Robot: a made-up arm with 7 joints.
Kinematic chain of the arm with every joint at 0, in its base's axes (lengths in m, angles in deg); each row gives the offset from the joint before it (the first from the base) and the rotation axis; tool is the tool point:
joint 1: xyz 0 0 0 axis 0 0.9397 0.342
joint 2: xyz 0 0 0 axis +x
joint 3: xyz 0 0 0 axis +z
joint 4: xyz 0.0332 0 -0.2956 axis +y
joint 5: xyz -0.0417 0 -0.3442 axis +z
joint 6: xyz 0 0 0 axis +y
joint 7: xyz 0 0 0 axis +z
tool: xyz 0 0 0
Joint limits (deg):
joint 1: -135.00..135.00
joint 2: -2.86..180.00
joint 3: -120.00..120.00
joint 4: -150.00..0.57
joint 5: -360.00..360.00
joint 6: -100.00..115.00
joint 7: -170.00..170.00
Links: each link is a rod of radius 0.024 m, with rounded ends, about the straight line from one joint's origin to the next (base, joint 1, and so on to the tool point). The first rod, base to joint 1, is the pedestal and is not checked.
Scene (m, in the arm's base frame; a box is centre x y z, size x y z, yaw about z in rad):
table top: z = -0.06
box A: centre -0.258 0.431 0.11 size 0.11 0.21 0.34 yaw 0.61
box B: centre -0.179 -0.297 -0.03 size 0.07 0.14 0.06 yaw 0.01
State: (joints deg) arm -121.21 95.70 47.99 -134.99 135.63 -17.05 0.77
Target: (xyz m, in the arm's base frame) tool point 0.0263 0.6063 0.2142
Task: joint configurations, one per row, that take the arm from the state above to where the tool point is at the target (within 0.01 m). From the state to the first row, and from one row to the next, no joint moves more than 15 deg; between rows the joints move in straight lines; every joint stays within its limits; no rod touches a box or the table.
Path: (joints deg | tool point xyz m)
1: -109.30 95.69 42.33 -129.33 132.95 -30.01 5.43 | -0.2547 0.0941 0.2109
2: -97.38 95.68 36.67 -123.67 130.27 -42.96 10.08 | -0.1978 0.0885 0.3000
3: -85.47 95.68 31.01 -118.00 127.59 -55.92 14.74 | -0.1112 0.0904 0.3686
4: -73.55 95.67 25.36 -112.34 124.91 -68.88 19.39 | -0.0039 0.1029 0.4071
5: -61.64 95.66 19.70 -106.68 122.23 -81.83 24.05 | 0.1115 0.1284 0.4095
6: -69.58 94.54 31.84 -94.53 126.14 -72.53 17.61 | 0.0091 0.2144 0.4406
7: -77.52 93.42 43.98 -82.39 130.06 -63.23 11.16 | -0.0758 0.3145 0.4216
8: -85.46 92.30 56.13 -70.24 133.97 -53.93 4.72 | -0.1186 0.4165 0.3657
9: -93.41 91.18 68.27 -58.10 137.89 -44.63 -1.72 | -0.1078 0.5053 0.2968
10: -98.87 93.77 78.26 -44.84 137.13 -35.44 -0.89 | -0.0794 0.5637 0.2459
11: -104.34 96.37 88.26 -31.59 136.38 -26.24 -0.06 | -0.0294 0.5977 0.2155
12: -109.81 98.96 98.25 -18.33 135.63 -17.05 0.77 | 0.0263 0.6063 0.2142

